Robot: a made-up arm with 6 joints.
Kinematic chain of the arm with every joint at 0, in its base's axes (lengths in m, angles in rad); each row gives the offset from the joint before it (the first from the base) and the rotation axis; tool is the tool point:
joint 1: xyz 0 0 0.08 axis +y
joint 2: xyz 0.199 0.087 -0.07 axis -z
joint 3: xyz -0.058 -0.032 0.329 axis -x
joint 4: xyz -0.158 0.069 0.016 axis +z
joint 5: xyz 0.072 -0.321 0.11 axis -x
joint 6: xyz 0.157 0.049 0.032 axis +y
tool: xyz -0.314 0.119 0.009
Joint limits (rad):
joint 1: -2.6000..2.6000
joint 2: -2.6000..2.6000
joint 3: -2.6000..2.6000
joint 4: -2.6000..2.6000
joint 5: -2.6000..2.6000
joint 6: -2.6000..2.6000
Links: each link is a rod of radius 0.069 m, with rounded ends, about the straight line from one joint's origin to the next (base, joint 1, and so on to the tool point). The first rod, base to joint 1, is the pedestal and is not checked.
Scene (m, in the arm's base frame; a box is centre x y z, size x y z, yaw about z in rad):
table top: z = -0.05
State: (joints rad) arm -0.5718 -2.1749 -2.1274 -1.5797 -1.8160 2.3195
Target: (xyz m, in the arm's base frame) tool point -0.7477 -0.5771 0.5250
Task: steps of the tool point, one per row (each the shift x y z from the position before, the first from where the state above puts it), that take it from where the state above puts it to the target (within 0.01 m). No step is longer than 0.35 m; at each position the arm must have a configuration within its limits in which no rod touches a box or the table.
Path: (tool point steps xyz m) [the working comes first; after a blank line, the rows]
Joints at the target: -2.2687 -2.3764 -2.2169 -1.8452 -2.6000 1.7020
Straight joint move there: clear.

1: -0.1177 -0.0319 0.2550
2: -0.2122 -0.0190 0.1991
3: -0.2793 -0.0058 0.1082
4: -0.3060 0.0077 -0.0040
5: -0.2869 0.0206 -0.1190
6: -0.2247 0.0323 -0.2183

